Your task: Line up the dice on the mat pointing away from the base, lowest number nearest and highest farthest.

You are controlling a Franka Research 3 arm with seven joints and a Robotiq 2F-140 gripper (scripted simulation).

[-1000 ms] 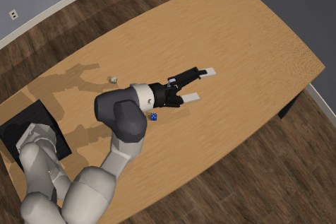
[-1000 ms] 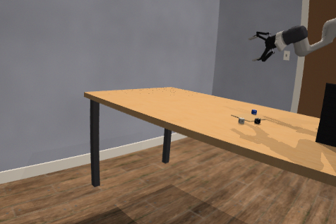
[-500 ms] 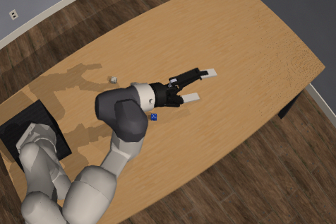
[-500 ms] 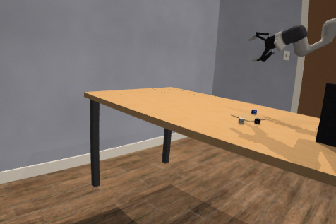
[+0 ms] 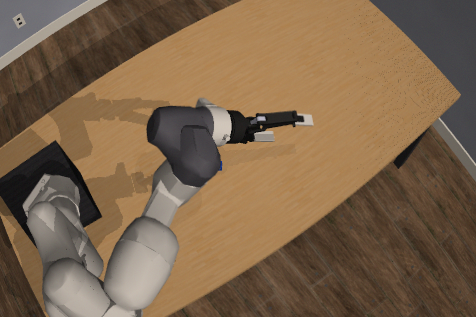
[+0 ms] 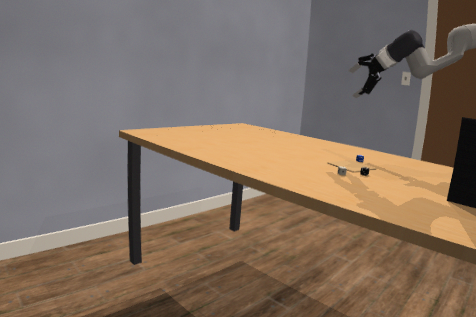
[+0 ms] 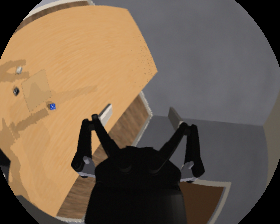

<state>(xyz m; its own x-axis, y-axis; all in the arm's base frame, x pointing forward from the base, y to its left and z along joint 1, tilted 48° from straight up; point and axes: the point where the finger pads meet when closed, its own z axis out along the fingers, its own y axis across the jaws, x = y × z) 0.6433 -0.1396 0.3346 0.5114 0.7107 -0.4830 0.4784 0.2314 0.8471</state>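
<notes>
The blue die lies 320 mm below my hand, 150 mm to the left of it and 130 mm behind it. From my hand the other things lie so: white die (430 mm to the left, 320 mm below, 160 mm behind); then thin tan mat (330 mm below, 280 mm to the left, 140 mm behind); then black die (360 mm to the left, 320 mm below, 220 mm behind).
</notes>
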